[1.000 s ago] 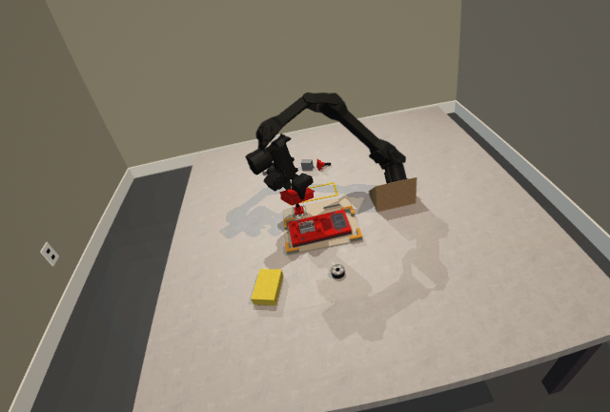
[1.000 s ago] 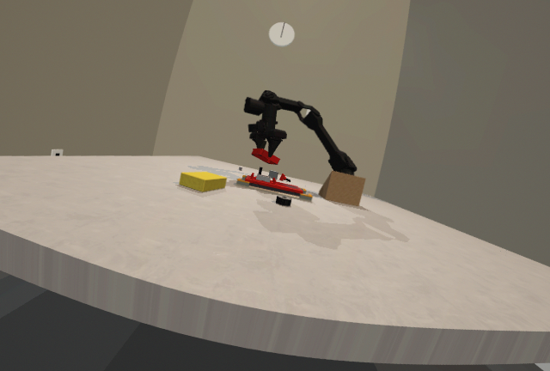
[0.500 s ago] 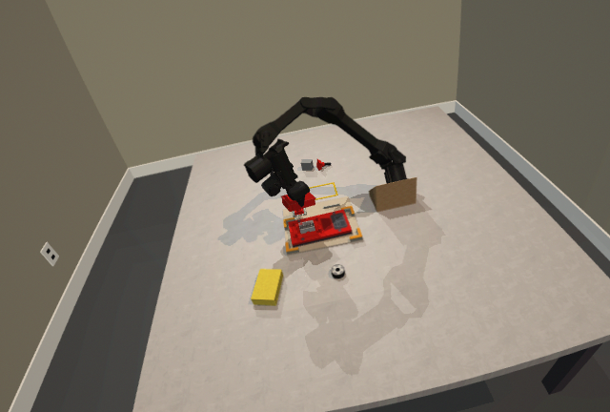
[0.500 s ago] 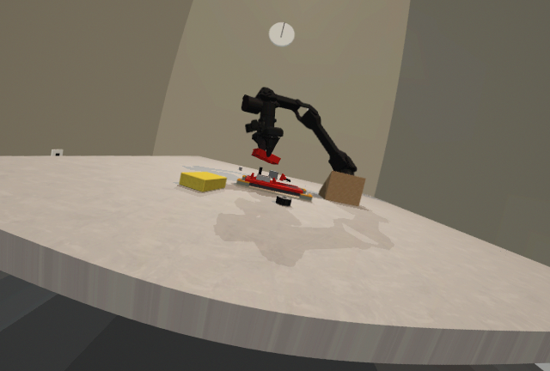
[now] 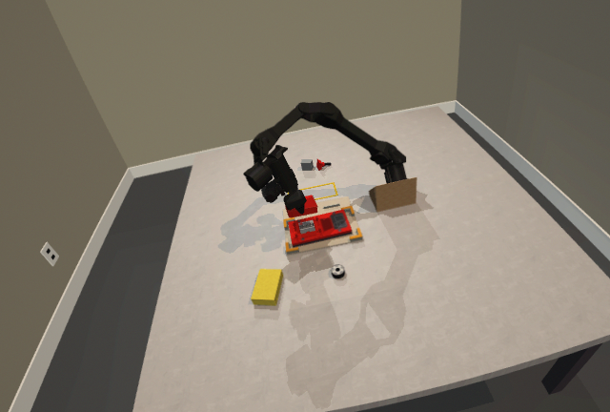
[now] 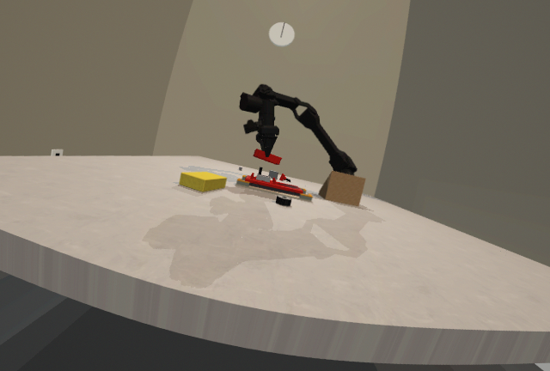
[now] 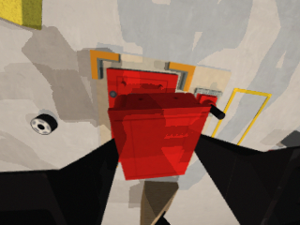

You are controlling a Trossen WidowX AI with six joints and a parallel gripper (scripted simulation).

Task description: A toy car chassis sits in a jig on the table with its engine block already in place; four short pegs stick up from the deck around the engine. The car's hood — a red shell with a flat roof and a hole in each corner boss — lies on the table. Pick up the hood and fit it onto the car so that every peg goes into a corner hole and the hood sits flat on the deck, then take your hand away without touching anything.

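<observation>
Now: gripper tip 1 cm past the grey engine block, 2 cm to the right of it and 8 cm above it. From my gripper tip the other things lie so: small black wheel 8 cm behind, 21 cm to the left, 10 cm below; red hood 1 cm above; yellow block 13 cm ahead, 22 cm to the left, 9 cm below.
</observation>
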